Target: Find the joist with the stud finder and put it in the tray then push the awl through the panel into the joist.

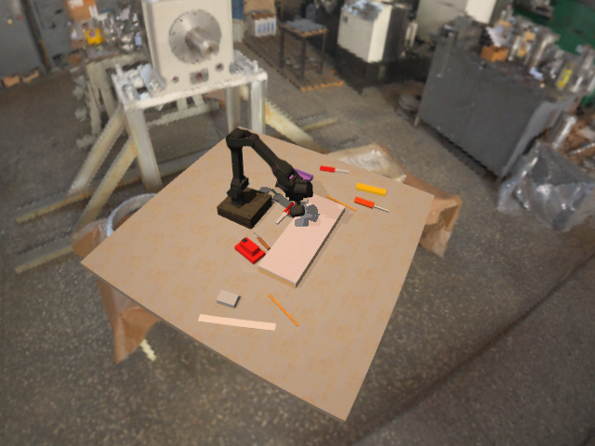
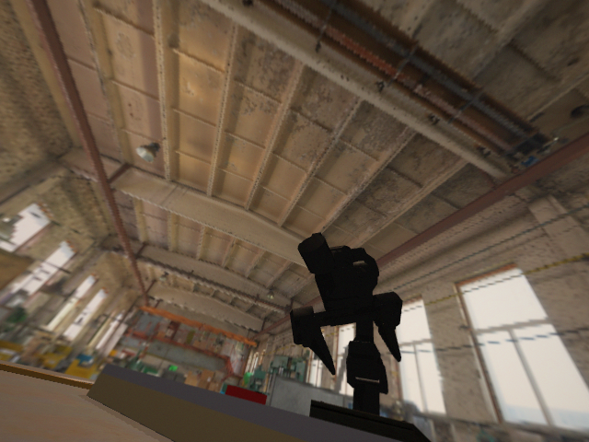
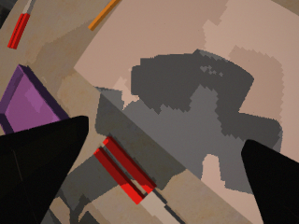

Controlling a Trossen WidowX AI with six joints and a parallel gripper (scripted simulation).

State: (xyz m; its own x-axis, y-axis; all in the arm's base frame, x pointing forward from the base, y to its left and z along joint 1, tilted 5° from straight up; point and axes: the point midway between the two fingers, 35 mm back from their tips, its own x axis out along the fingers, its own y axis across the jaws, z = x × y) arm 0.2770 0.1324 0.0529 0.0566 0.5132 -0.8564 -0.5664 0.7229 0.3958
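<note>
Now: the stud finder 7 cm behind my gripper tip, 31 cm to the right of it and 6 cm below it. The rest, counted from my gripper tip: purple tray (18 cm behind, 20 cm to the left, 9 cm below); then awl (7 cm behind, 23 cm to the right, 10 cm below); then indicator window (9 cm behind, 31 cm to the right, 5 cm below).
</note>
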